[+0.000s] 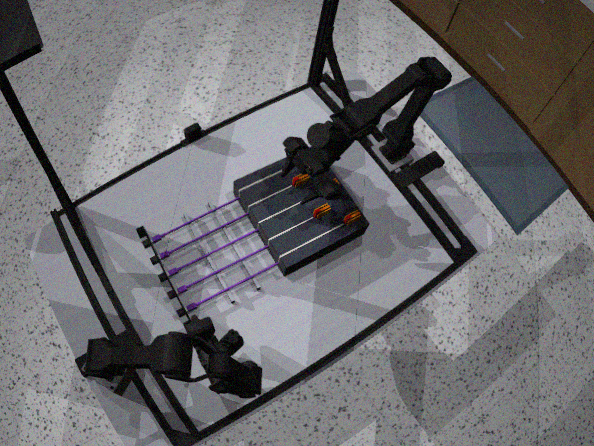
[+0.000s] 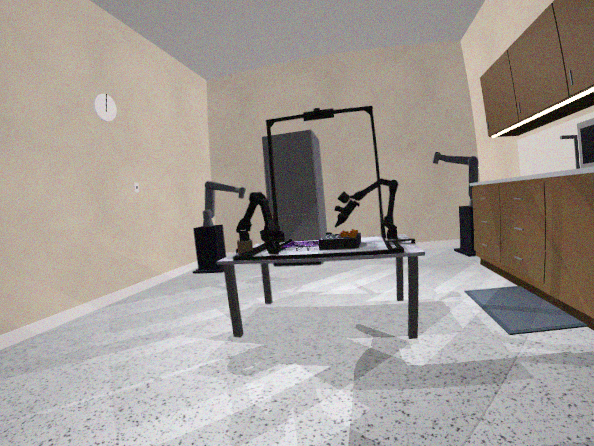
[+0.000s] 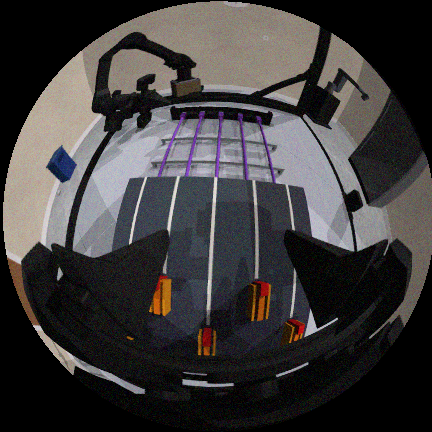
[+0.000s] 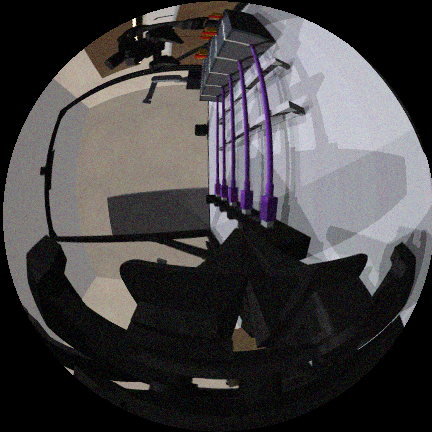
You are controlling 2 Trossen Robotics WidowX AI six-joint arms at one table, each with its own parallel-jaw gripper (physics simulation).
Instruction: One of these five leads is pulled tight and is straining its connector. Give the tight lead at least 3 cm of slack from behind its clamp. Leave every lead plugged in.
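Where they show: left gripper, between the fingertips: [image 1: 290,190] [image 2: 335,226] [image 3: 228,235] [image 4: 180,53]; right gripper, between the fingertips: [image 1: 193,315] [image 3: 169,103] [image 4: 239,234]; left arm's base, origin of its link: [image 1: 392,152] [image 2: 392,238]; right arm's base, origin of its link: [image 1: 106,364] [image 2: 244,240] [image 3: 184,78].
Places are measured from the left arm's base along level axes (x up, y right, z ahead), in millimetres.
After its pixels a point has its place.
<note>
Five purple leads [image 1: 215,252] @[z 603, x 2, y -12 mm] [image 3: 218,150] @[z 570, x 3, y -10 mm] [image 4: 265,110] @[z 629, x 2, y -115 mm] run side by side from plugs in a black connector bar [image 3: 267,119] @[z 740, x -2, y 133 mm] [image 4: 292,240] @[z 751, x -1, y -150 mm] into a dark block [image 1: 295,240] @[z 422, x 42, y -102 mm] [image 2: 332,244] [image 3: 235,215] @[z 420, x 42, y 10 mm] with pale lines on top. Orange-red clamps [image 1: 321,210] @[z 328, x 65, y -74 mm] [image 3: 260,300] @[z 322, x 66, y 31 mm] stand on the block at staggered places; one is mostly hidden by a left finger. Which lead is tight I cannot tell. My left gripper [image 1: 294,187] @[z 381, x 108, y -5 mm] [image 2: 338,224] @[z 381, x 108, y -5 mm] [image 3: 228,235] @[z 381, x 108, y -5 mm] is open and empty above the block. My right gripper [image 1: 201,327] [image 4: 239,234] @[z 741, x 45, y -144 mm] is shut and empty near the bar's end.
Thin grey rails [image 1: 210,260] [image 4: 295,107] cross beneath the leads. A black frame edges the table, with an upright post [image 1: 326,40] @[z 60, x 220, y 321 mm] beside the left arm. A small black block [image 1: 192,131] @[z 489, x 30, y 335 mm] stands at the far edge. A blue box [image 3: 61,164] shows beyond the table.
</note>
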